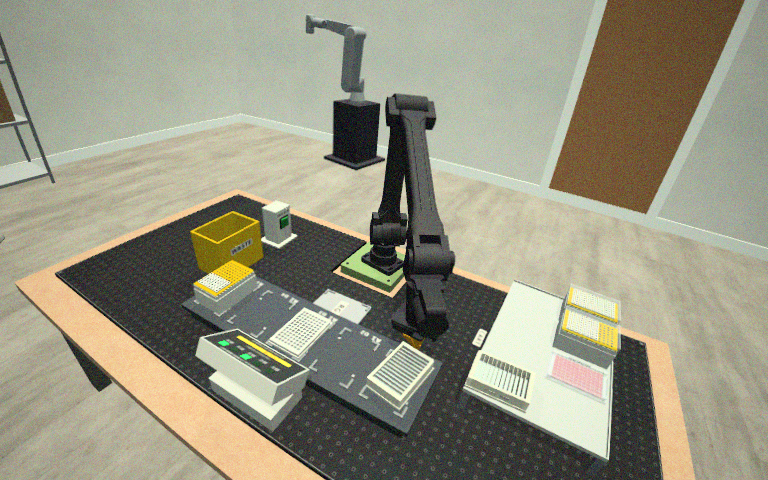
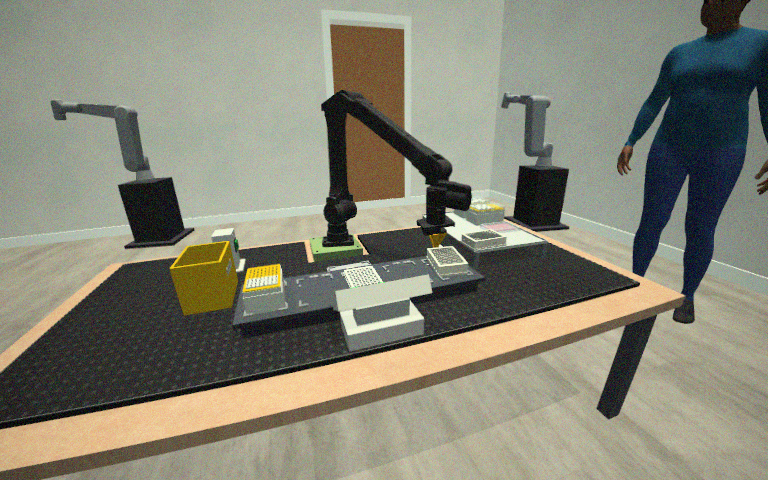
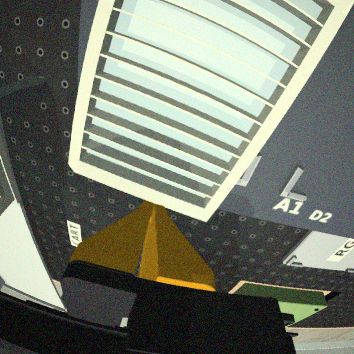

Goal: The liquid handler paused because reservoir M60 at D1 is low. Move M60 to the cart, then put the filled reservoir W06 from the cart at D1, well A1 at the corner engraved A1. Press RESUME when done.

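Frame: origin at the arm's base, x right, y ahead, z up, level; millimetres.
Seen in the pictures: gripper, between the fingertips: (image 1: 417,349) (image 2: 435,250) (image 3: 152,201); arm's base, origin of its link: (image 1: 382,263) (image 2: 338,242).
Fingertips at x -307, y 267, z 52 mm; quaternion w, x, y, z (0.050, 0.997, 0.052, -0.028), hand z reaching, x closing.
Offsets run from my fingertips to a thing's top centre. "spot": to the spot under its first point. Level surfaces: height alone.
A cream reservoir {dx -10, dy +77, dz +17 mm} (image 1: 400,369) (image 2: 447,256) (image 3: 175,95) with pale blue liquid in its slots, W06, stands at D1 on the grey deck {dz -20 mm} (image 1: 323,367) (image 2: 317,295) (image 3: 320,150); whether it sits flat inside the corner brackets is unclear. My gripper (image 1: 416,344) (image 2: 435,244) (image 3: 152,201) is shut and empty, its amber fingertips at the reservoir's short side facing the arm base; contact cannot be told. Another reservoir with dark slots, M60 {dx -182, dy -41, dz +24 mm} (image 1: 499,380) (image 2: 483,240), lies on the white cart {dx -242, dy -219, dz -2 mm} (image 1: 509,325) (image 2: 523,242) (image 3: 25,255). The control panel {spot: dx +202, dy +282, dz +58 mm} (image 1: 252,357) shows green and yellow lights; its button labels are unreadable.
A perforated plate {dx +238, dy +132, dz -5 mm} (image 1: 301,331) (image 2: 362,276) and a yellow tip rack {dx +482, dy +175, dz +45 mm} (image 1: 224,278) (image 2: 263,278) stand on the deck. A yellow waste bin {dx +667, dy +57, dz +67 mm} (image 1: 226,243) (image 2: 205,277) is behind the rack. Tip boxes {dx -303, dy -280, dz +63 mm} (image 1: 589,328) and a pink plate {dx -316, dy -173, dz +7 mm} (image 1: 578,374) (image 2: 498,226) are on the cart.
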